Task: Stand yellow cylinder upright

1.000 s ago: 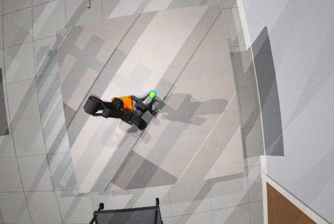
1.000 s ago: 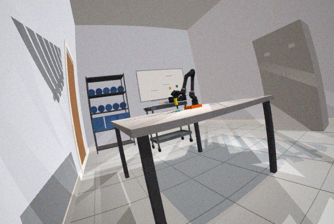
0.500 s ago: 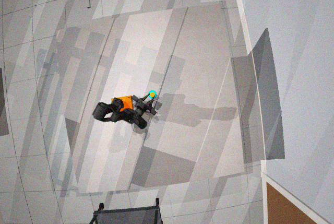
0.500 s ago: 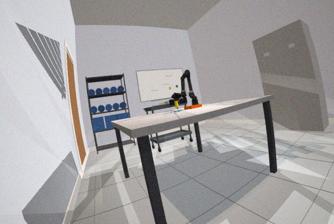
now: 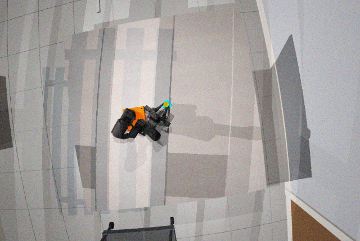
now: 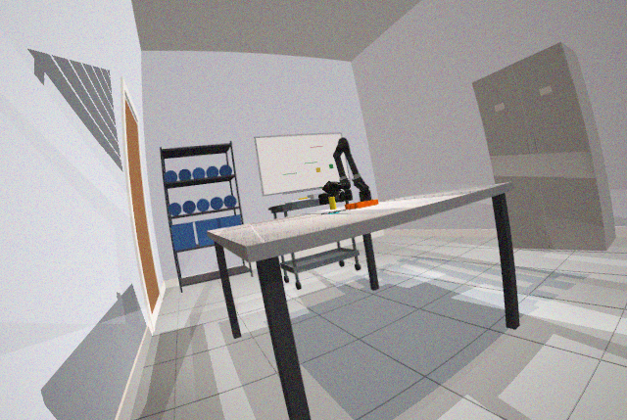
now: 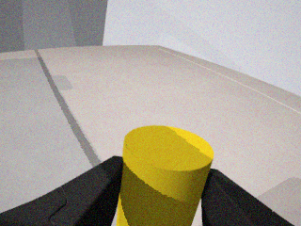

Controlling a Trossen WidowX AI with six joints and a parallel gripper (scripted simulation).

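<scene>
Now: the cyan circle 70 mm below my gripper tip. The rest, counted from my gripper tip: yellow tall cylinder (20 mm below).
</scene>
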